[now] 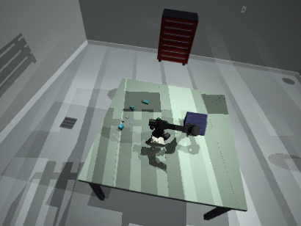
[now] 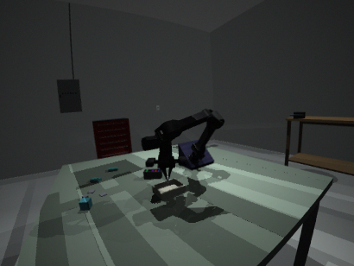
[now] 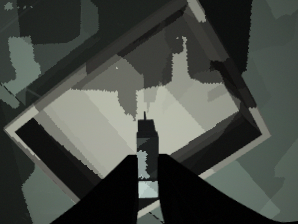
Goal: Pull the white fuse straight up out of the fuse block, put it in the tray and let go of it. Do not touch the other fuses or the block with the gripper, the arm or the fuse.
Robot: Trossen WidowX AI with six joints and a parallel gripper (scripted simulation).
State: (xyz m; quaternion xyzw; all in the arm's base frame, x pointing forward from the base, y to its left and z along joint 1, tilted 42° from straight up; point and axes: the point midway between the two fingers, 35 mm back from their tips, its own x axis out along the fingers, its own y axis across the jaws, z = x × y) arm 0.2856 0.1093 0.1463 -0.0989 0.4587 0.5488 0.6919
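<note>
Right now my gripper tip is 60 mm above the tray.
</note>
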